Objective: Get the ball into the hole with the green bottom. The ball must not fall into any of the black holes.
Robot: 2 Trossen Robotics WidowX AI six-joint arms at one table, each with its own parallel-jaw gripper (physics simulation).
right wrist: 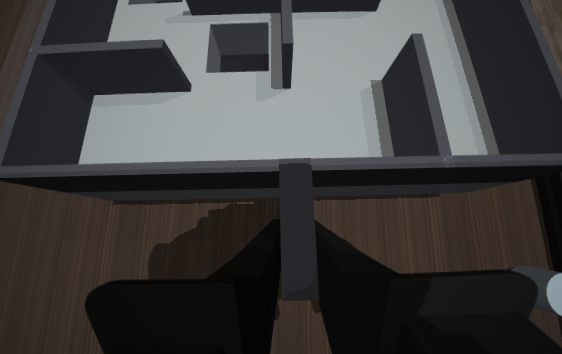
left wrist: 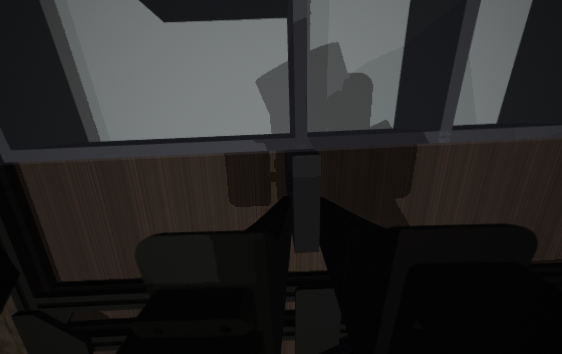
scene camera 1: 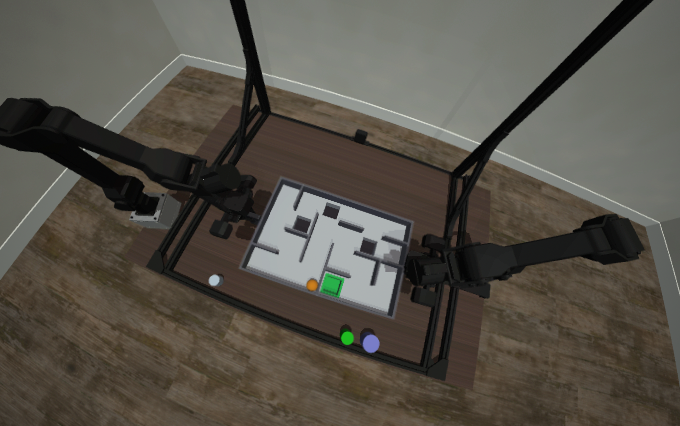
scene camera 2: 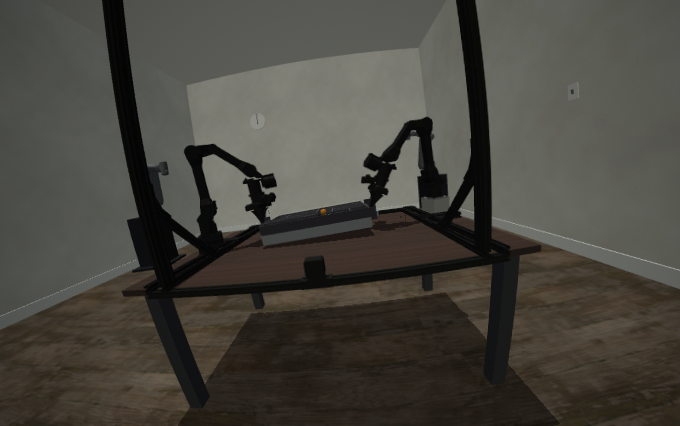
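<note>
The orange ball [scene camera 1: 312, 285] [scene camera 2: 323, 211] lies in the maze board [scene camera 1: 346, 200] [scene camera 2: 316, 226] [left wrist: 150, 149] [right wrist: 150, 167], at the near wall in scene camera 1. The green-bottomed hole [scene camera 1: 332, 285] is just right of it; a thin inner wall [scene camera 1: 329, 253] runs between them. Black holes [scene camera 1: 302, 223] [scene camera 1: 331, 210] [scene camera 1: 367, 245] lie farther back. In scene camera 2 the board is raised and tilted, its right end higher. My left gripper [scene camera 1: 407, 265] [scene camera 2: 262, 220] [left wrist: 300, 202] and right gripper [scene camera 1: 255, 217] [scene camera 2: 372, 203] [right wrist: 298, 255] are each shut on a board handle.
In scene camera 1 a white cylinder [scene camera 1: 215, 279] stands near the table's front edge at the left, also in the right wrist view [right wrist: 555, 294]. Green [scene camera 1: 346, 337] and purple [scene camera 1: 370, 343] cylinders stand in front of the board. Black frame posts [scene camera 1: 255, 82] rise beside the table.
</note>
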